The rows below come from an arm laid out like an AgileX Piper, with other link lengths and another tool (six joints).
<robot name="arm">
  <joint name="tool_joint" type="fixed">
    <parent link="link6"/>
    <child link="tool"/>
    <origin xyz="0.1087 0 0.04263" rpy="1.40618 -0.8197 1.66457"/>
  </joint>
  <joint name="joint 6" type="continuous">
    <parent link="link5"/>
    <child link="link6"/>
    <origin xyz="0.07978 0 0.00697"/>
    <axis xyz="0.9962 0 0.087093"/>
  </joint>
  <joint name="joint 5" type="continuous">
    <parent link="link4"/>
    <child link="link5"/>
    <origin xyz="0 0 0"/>
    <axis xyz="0 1 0"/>
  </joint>
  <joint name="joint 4" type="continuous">
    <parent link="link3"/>
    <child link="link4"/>
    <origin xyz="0.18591 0 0.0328"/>
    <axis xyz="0.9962 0 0.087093"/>
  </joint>
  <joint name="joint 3" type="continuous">
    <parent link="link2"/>
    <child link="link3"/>
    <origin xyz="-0.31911 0 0.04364"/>
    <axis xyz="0 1 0"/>
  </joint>
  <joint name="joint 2" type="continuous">
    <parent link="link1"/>
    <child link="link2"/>
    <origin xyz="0 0 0"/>
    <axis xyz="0 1 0"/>
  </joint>
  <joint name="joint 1" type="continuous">
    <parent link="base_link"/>
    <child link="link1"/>
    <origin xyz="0 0 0.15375"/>
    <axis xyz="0 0 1"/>
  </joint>
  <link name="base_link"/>
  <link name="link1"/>
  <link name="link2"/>
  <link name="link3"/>
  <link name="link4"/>
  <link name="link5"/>
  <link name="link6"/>
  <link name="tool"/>
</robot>
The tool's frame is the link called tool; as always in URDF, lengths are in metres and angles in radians. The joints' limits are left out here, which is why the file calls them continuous.
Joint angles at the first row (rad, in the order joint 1, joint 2, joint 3, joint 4, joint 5, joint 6):
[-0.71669 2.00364 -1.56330 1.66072 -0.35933 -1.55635]
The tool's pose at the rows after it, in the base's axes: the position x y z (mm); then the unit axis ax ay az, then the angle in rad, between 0 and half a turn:
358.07 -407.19 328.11 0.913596 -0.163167 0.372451 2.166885
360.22 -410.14 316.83 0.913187 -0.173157 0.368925 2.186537
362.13 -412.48 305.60 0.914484 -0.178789 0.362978 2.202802
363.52 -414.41 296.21 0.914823 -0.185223 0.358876 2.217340
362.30 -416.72 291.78 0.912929 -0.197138 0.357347 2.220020
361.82 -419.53 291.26 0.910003 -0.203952 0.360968 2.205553
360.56 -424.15 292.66 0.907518 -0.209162 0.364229 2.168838
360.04 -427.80 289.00 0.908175 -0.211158 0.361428 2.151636
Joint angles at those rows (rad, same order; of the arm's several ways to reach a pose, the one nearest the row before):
[-0.71668 2.02622 -1.56782 1.66070 -0.36300 -1.54086]
[-0.71668 2.04829 -1.56952 1.66067 -0.36300 -1.51423]
[-0.71668 2.06875 -1.56949 1.66242 -0.36299 -1.49909]
[-0.71668 2.08601 -1.56957 1.66254 -0.36299 -1.48136]
[-0.71667 2.09600 -1.56952 1.64944 -0.37354 -1.44736]
[-0.71669 2.10521 -1.56956 1.58846 -0.38567 -1.37892]
[-0.71670 2.11831 -1.57142 1.49407 -0.41400 -1.29031]
[-0.71829 2.13338 -1.57286 1.45046 -0.43048 -1.25144]

